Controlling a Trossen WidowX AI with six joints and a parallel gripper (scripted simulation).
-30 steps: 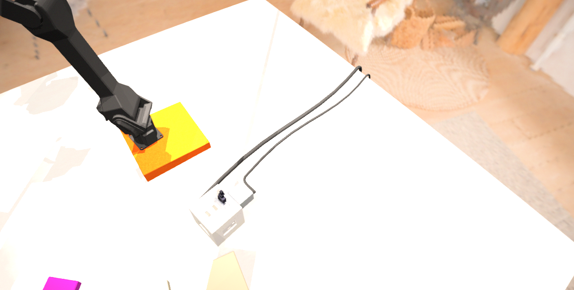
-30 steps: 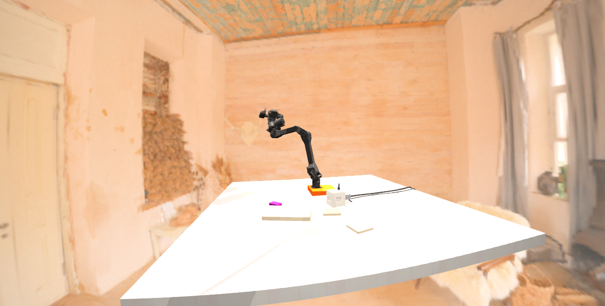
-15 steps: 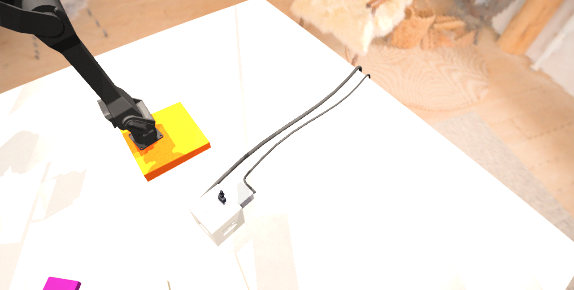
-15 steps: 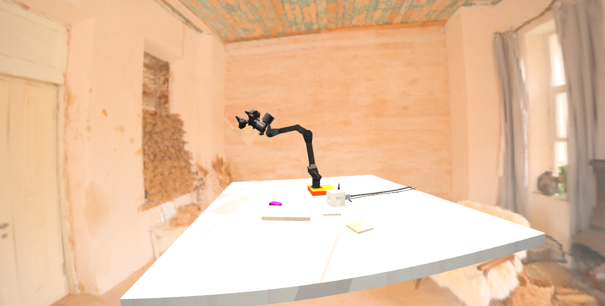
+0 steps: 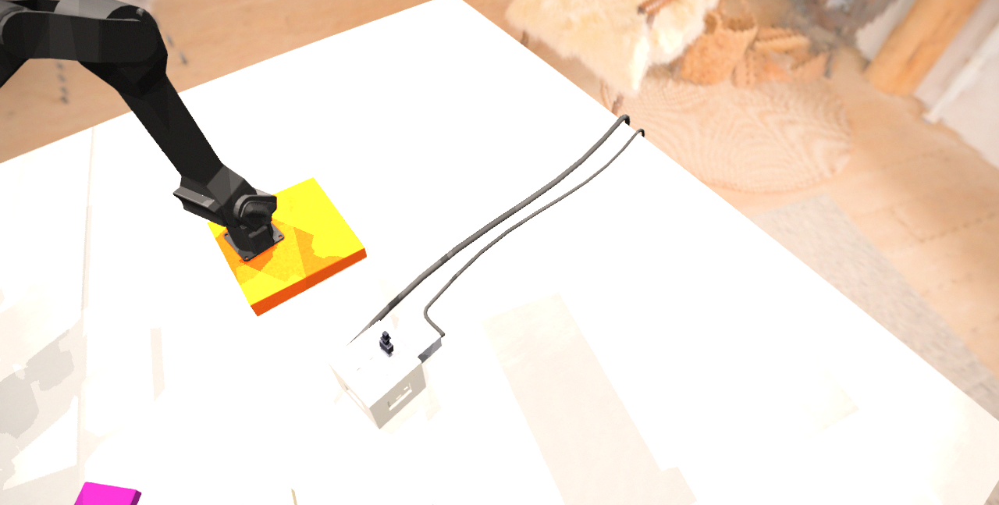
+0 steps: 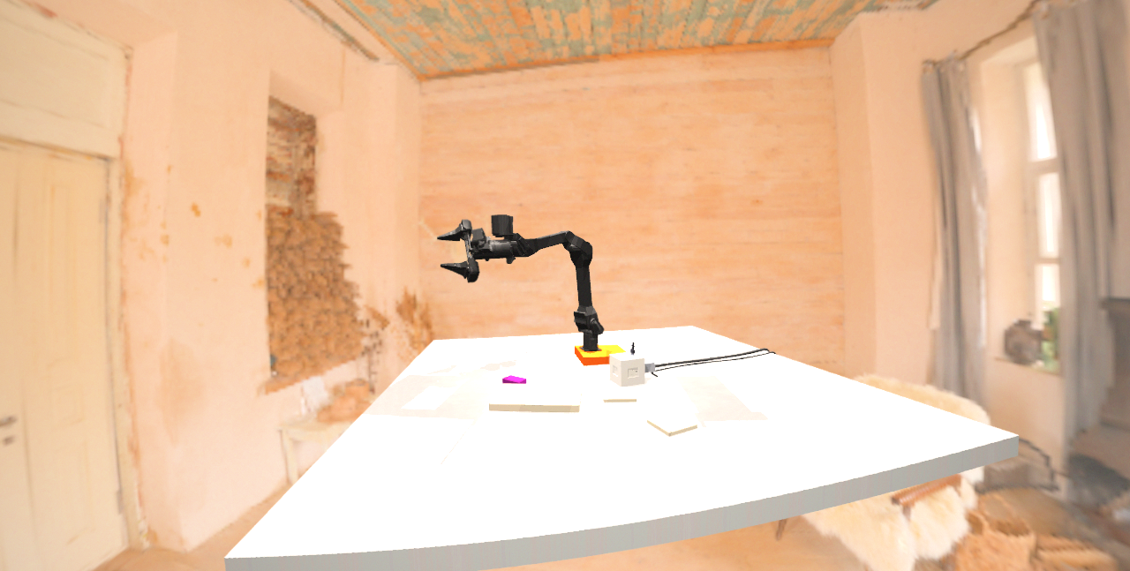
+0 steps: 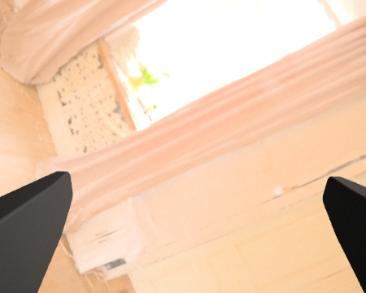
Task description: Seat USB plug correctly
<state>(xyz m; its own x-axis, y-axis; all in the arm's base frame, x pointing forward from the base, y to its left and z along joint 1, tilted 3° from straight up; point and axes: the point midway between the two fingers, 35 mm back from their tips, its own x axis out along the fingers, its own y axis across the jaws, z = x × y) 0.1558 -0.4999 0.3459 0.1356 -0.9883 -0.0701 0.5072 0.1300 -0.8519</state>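
Right now my gripper tip is 13 cm short of the dark USB plug, 54 cm to the right of it and 30 cm above it. Also, from my gripper tip: large pale slab: 18 cm ahead, 24 cm to the left, 38 cm below; magenta block: 2 cm ahead, 20 cm to the left, 38 cm below.
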